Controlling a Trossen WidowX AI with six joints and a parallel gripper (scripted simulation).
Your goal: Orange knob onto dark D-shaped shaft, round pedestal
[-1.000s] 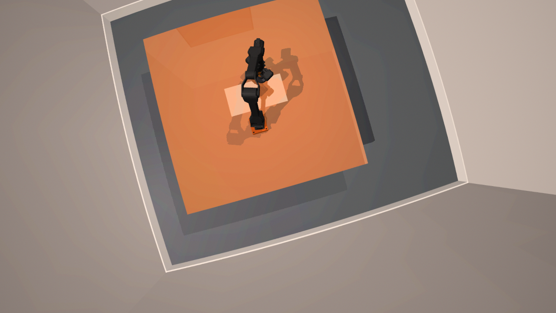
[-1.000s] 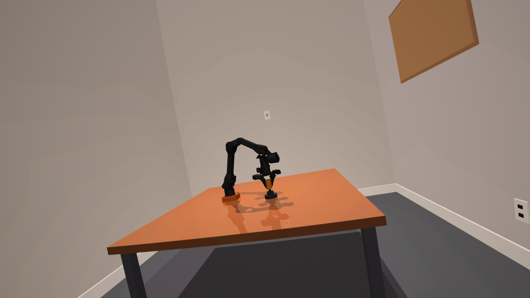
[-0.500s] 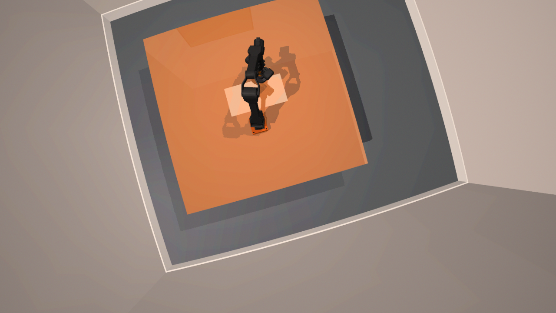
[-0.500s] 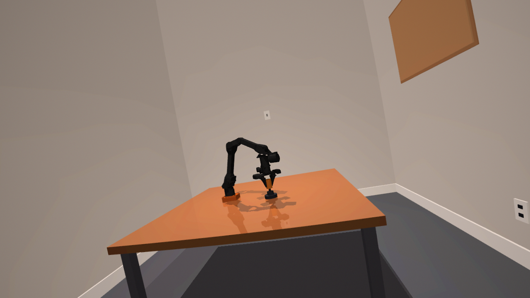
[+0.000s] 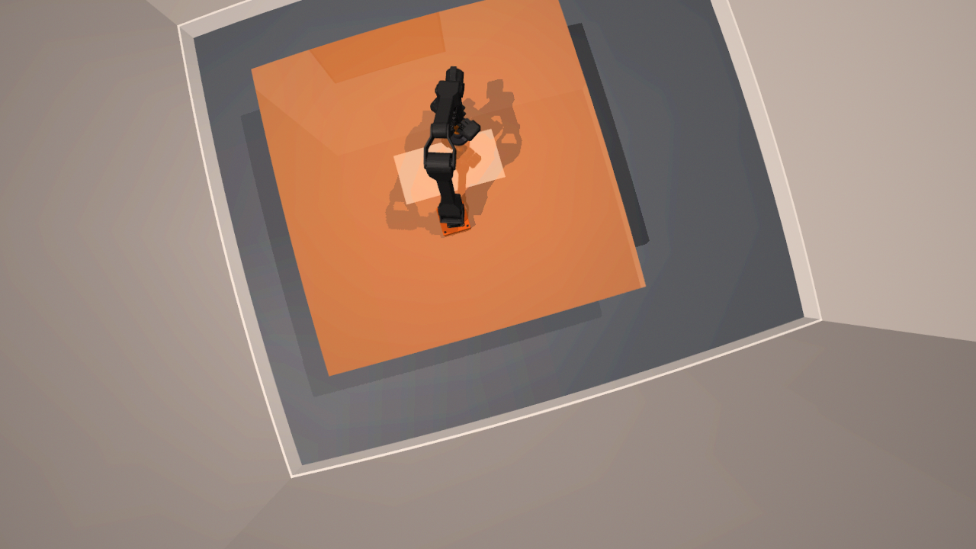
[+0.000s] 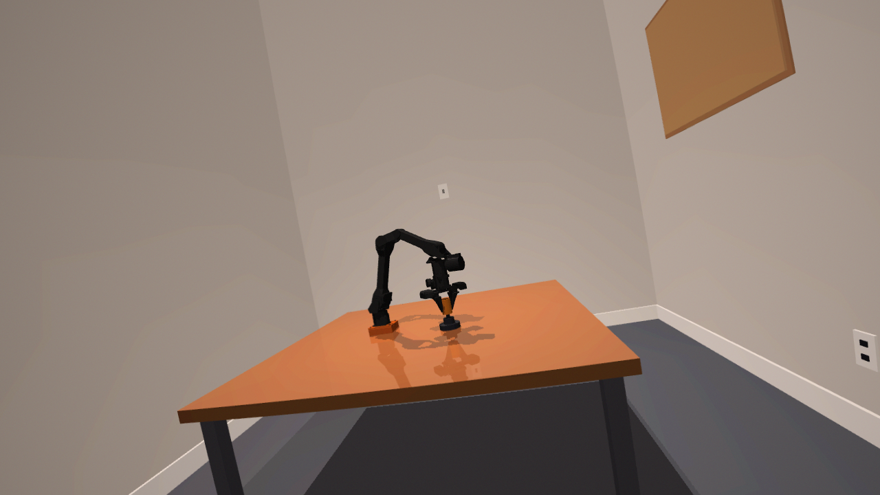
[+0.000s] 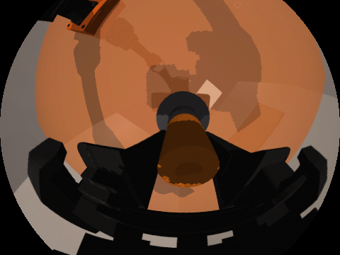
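My gripper tip is 2 cm below the orange knob. The rest, counted from my gripper tip: dark round pedestal: 4 cm below.
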